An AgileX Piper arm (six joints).
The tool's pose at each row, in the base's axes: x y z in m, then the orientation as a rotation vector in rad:
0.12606, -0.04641, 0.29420, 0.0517, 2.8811, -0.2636
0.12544, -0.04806, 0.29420, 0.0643, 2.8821, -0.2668
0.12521, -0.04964, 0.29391, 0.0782, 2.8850, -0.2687
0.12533, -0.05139, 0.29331, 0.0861, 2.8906, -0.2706
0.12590, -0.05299, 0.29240, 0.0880, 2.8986, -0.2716
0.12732, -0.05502, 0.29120, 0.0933, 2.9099, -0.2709
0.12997, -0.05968, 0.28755, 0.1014, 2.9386, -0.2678
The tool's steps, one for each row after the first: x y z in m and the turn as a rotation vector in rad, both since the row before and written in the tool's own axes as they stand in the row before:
0.00058, -0.00166, 0.00015, 0.0032, 0.0022, 0.0081
0.00026, -0.00152, 0.00052, 0.0023, 0.0042, 0.0089
-0.00002, -0.00160, 0.00093, 0.0017, 0.0064, 0.0046
-0.00039, -0.00136, 0.00130, 0.0005, 0.0082, 0.0003
-0.00118, -0.00167, 0.00185, -0.0005, 0.0116, 0.0024
-0.00198, -0.00371, 0.00494, -0.0024, 0.0290, 0.0026

